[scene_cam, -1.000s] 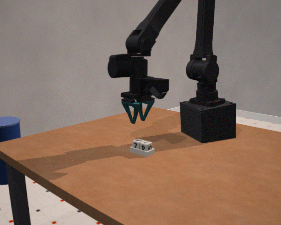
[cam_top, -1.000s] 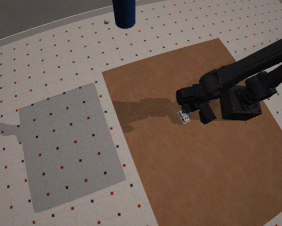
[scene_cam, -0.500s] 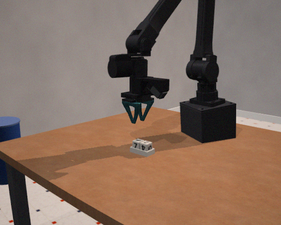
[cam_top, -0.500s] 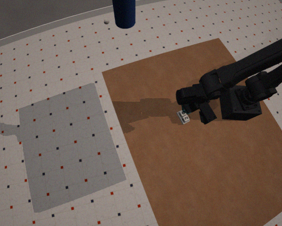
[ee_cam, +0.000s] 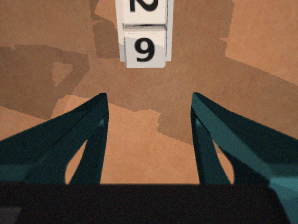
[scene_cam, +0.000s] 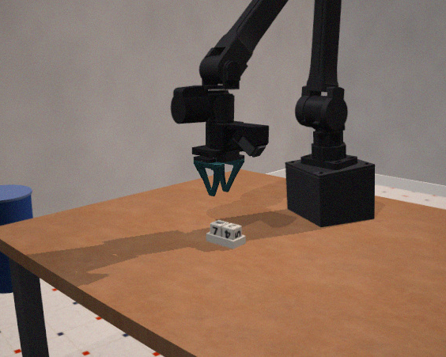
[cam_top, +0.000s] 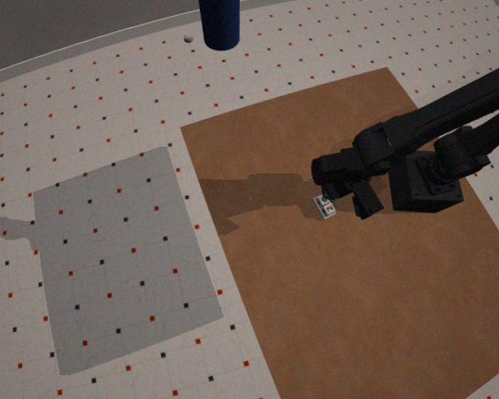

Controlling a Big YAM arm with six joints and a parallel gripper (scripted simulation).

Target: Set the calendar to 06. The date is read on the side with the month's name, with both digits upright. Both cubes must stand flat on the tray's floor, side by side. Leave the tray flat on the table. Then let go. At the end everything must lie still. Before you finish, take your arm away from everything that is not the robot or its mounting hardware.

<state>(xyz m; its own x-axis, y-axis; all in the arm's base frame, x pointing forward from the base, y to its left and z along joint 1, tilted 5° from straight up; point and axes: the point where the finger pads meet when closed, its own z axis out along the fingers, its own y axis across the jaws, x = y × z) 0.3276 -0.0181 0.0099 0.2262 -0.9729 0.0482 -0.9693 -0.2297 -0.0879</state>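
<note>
The white digit cube lies 9 cm below my hand. Also, from my hand: white tray (1 cm behind, 2 cm to the left, 10 cm below).
</note>
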